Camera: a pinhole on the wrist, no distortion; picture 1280 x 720 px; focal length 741.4 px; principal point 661.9 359.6 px. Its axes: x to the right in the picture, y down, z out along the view. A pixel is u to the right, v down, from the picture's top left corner.
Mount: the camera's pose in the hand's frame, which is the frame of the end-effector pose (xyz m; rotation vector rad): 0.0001 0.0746 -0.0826 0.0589 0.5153 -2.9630
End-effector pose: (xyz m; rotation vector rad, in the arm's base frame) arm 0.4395 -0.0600 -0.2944 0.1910 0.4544 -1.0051
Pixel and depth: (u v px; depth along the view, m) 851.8 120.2 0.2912
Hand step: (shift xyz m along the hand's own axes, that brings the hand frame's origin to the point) -0.0913 0.0544 0.2181
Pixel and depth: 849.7 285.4 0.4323
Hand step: -0.1210 -0.0450 0.3318
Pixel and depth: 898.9 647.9 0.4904
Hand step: -0.1365 -0.2888 0.3056
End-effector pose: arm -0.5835 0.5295 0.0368 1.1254 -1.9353 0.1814
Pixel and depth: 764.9 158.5 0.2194
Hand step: -0.0417 0.0520 0.1418
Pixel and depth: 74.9 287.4 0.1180
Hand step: 0.0892 0.0570 0.0380
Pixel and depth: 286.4 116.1 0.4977
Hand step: 0.2194 0.0899 0.4556
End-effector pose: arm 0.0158 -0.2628 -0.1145 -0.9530 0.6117 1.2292
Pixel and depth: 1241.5 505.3 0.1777
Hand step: -0.1354 -0.0354 0.0644
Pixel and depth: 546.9 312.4 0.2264
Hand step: 0.0294 0.0158 0.1374
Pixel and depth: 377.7 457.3 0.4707
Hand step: 0.1800 -0.1202 0.3506
